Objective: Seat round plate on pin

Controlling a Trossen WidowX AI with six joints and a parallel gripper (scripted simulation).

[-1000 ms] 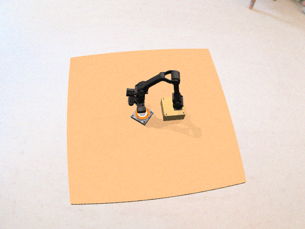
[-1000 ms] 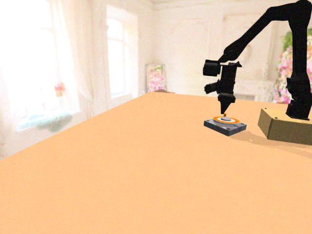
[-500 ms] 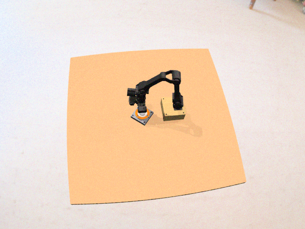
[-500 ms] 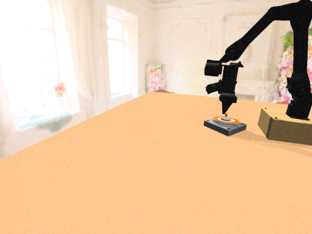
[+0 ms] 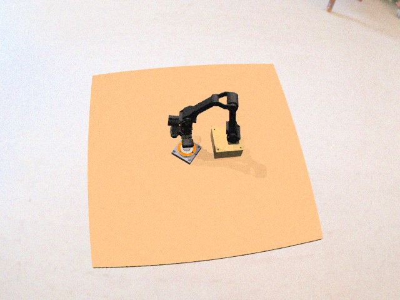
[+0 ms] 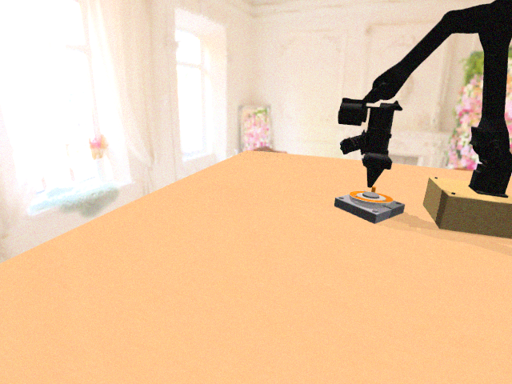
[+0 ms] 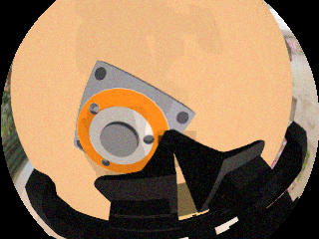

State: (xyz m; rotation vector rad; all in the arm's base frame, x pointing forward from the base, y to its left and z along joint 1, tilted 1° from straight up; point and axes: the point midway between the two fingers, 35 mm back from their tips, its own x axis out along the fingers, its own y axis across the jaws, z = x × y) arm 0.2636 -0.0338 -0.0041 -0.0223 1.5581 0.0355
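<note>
My gripper tip is now 50 mm to the right of the base and 20 mm above it.
</note>
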